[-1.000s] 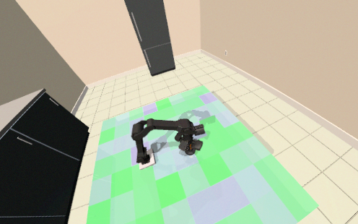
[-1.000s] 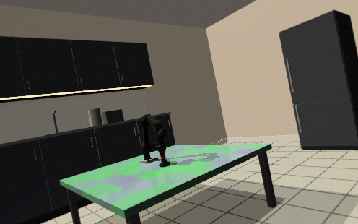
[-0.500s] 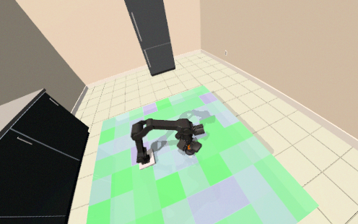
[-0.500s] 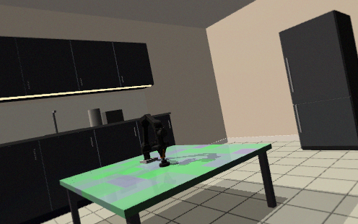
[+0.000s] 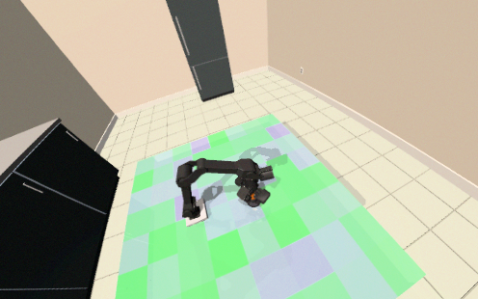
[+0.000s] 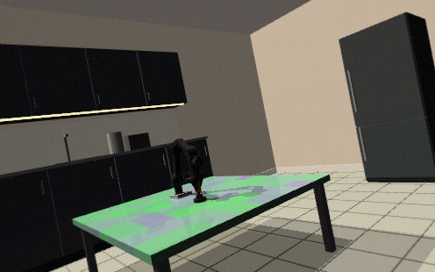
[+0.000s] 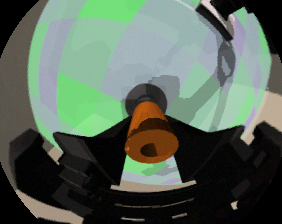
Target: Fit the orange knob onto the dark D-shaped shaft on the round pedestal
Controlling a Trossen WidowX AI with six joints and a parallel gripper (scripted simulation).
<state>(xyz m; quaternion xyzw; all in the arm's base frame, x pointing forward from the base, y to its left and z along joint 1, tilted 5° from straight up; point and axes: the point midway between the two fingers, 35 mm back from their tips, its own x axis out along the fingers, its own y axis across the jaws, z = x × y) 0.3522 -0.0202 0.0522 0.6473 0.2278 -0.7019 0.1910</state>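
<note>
The orange knob is 2 cm above my gripper tip. From my gripper tip the other things lie so: dark round pedestal: 4 cm below.
</note>
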